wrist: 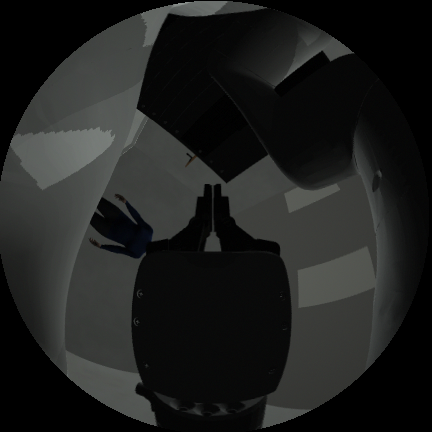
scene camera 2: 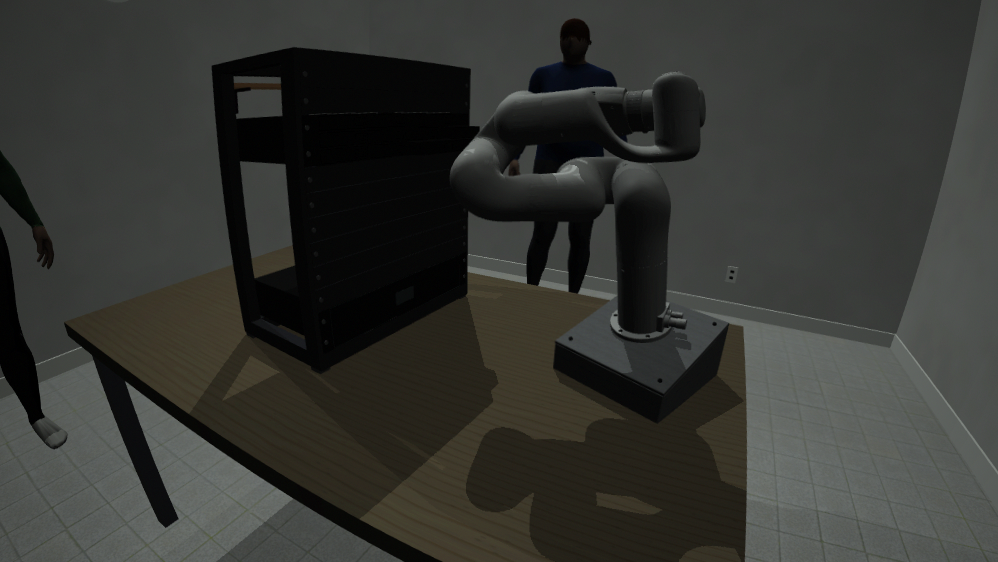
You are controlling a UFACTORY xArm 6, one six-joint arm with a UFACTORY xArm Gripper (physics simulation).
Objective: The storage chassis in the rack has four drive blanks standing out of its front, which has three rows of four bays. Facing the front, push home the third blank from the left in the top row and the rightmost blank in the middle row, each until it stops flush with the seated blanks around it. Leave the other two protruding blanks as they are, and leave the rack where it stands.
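Places are measured from the arm's base along level axes (x ahead, y left, z up), in millimetres.
Where they show: gripper, fingertip midpoint: (wrist: 212, 193); arm's base, link origin: (scene camera 2: 641, 324).
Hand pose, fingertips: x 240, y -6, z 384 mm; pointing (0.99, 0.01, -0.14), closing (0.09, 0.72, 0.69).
Observation:
Things, the pixels of their top centre, and the offset from my fingertips. "*": a spot on its surface instead. Level surfaces: height alone.
- black rack, top centre: (scene camera 2: 353, 63) (wrist: 279, 127) 396 mm ahead, 159 mm left, 117 mm up
- small dark piece, surface spot: (scene camera 2: 474, 128) * 211 mm ahead, 44 mm right, 28 mm down
- wooden table, surface height: 480 mm down
The black rack (scene camera 2: 384, 87) (wrist: 162, 80) stands upright on the table. The storage chassis (scene camera 2: 377, 137) (wrist: 212, 122) is a dark band in its upper part. A small dark piece (scene camera 2: 474, 128) juts past the rack's right edge at chassis height. The individual bays and blanks are too dark to tell apart, so which blanks stand out or sit flush cannot be seen. My gripper (wrist: 212, 193) is shut and empty, with its fingertips together, apart from the rack in the wrist view. It is hidden behind the arm in the scene view.
My arm (scene camera 2: 551, 122) is folded close to the rack's right side above its base (scene camera 2: 593, 345) on the wooden table (scene camera 2: 118, 314). Arm links cover both sides of the wrist view. A person in blue (scene camera 2: 574, 75) (wrist: 124, 232) stands behind.

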